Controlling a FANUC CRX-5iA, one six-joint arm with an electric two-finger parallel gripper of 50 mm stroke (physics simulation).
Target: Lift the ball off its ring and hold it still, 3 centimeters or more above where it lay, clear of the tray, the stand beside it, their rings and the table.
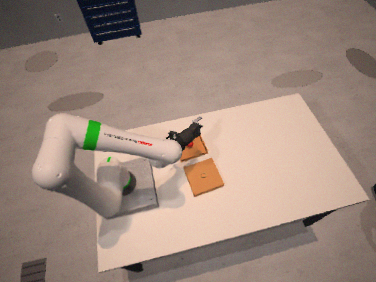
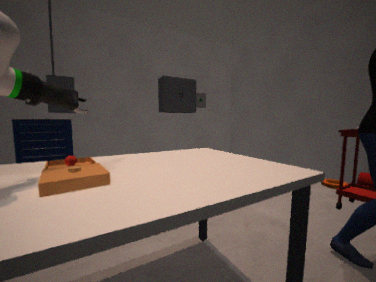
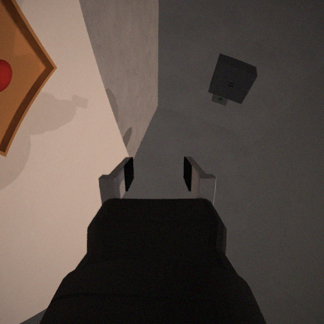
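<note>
A red ball sits in the orange tray; the ring under it cannot be made out. The flat orange stand is beside the tray, with a small ring on its top. My gripper is open, with no thing between its fingers. It hangs well above the table, tilted to the side, and its fingers point past the tray, away from the ball.
The white table carries the tray, the stand and the grey base plate of the arm. A blue cabinet stands behind the table. A red cart and a person are off at the right.
</note>
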